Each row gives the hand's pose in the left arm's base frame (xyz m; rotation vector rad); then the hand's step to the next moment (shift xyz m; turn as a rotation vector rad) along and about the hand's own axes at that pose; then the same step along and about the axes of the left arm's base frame.
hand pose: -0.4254 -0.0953 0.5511 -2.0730 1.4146 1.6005
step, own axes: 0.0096 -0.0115 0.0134 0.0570 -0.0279 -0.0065
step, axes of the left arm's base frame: -0.0006 0.0091 -0.0179 0.0238 -0.0215 -0.0551
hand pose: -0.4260 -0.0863 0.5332 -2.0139 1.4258 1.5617
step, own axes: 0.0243 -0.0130 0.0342 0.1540 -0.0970 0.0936
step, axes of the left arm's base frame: -0.0120 0.0161 -0.0391 0.0122 0.0270 -0.2025
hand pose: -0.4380 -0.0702 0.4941 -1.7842 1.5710 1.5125
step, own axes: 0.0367 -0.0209 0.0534 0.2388 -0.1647 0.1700
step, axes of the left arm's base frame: -0.0141 0.0301 -0.0594 0.0192 0.0663 -0.3291
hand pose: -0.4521 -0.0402 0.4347 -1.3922 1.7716 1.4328
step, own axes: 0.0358 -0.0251 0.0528 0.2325 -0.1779 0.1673
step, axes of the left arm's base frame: -0.0030 0.0348 -0.0590 0.0340 0.0672 -0.3287
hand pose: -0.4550 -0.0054 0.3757 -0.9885 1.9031 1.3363
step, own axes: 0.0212 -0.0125 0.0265 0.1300 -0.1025 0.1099
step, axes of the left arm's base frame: 0.0006 0.0176 -0.0316 0.0225 0.0525 -0.1903
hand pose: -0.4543 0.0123 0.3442 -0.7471 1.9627 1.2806
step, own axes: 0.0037 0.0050 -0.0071 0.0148 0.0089 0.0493
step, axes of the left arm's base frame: -0.0076 -0.0052 0.0019 -0.0049 0.0475 -0.0213
